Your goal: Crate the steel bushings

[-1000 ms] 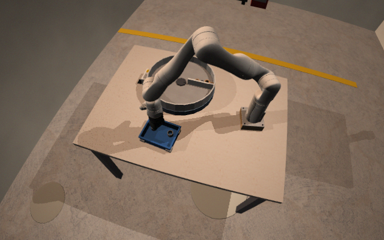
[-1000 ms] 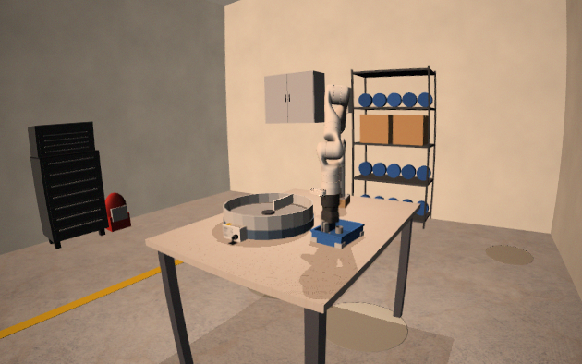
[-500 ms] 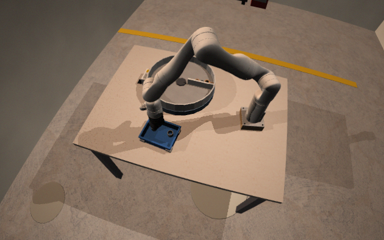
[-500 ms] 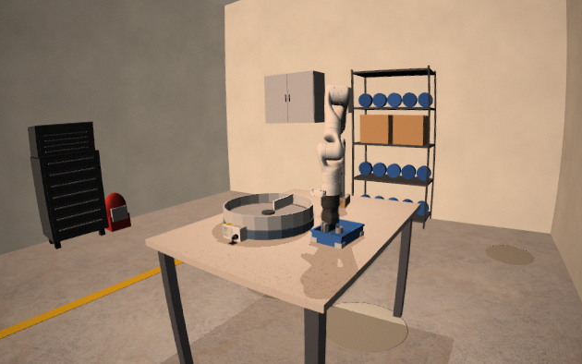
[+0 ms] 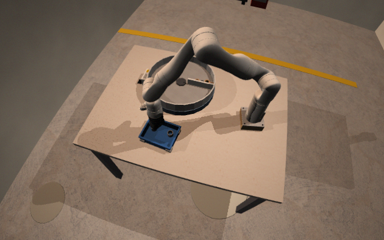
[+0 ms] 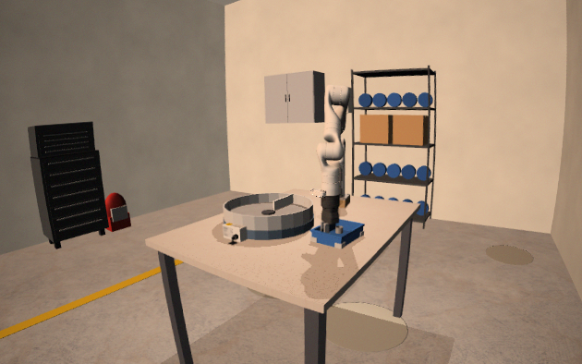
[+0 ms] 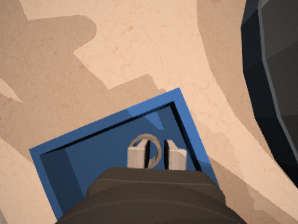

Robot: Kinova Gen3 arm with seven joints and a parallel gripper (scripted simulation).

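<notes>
The blue crate lies 4 cm behind my hand and 4 cm to the left of it.
</notes>
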